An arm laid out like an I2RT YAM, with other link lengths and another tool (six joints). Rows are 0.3 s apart.
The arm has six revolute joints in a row. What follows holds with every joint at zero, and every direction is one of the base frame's. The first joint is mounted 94.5 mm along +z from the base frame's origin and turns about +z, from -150 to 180 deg. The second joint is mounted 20 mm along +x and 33.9 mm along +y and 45.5 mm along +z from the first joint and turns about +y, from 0 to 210 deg. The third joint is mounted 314.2 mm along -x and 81.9 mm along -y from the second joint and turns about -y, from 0 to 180 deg. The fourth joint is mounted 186.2 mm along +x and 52.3 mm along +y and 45.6 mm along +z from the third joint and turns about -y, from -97 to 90 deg. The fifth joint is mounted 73.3 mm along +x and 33.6 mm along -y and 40.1 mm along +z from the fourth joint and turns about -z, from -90 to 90 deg. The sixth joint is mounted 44.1 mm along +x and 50.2 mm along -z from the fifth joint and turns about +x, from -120 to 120 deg. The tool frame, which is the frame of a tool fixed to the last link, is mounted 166 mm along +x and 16 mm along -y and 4 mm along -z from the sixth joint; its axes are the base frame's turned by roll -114.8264, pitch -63.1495 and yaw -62.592 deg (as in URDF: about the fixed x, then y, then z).
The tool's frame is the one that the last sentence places.
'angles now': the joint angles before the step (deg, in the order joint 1, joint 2, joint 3, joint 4, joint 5, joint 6). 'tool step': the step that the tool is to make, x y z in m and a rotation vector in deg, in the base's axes. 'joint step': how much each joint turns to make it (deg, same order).
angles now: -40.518 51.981 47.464 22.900 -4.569 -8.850
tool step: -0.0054 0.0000 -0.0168 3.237 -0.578 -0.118
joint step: -0.013 -1.584 -2.662 -0.396 0.960 2.678
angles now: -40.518 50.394 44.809 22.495 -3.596 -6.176
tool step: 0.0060 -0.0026 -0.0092 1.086 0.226 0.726
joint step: 0.023 0.976 -1.553 1.709 -0.481 0.853
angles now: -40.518 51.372 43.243 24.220 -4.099 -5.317
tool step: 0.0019 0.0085 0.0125 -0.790 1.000 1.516
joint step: 0.759 -0.579 4.205 -5.120 -1.070 -0.996
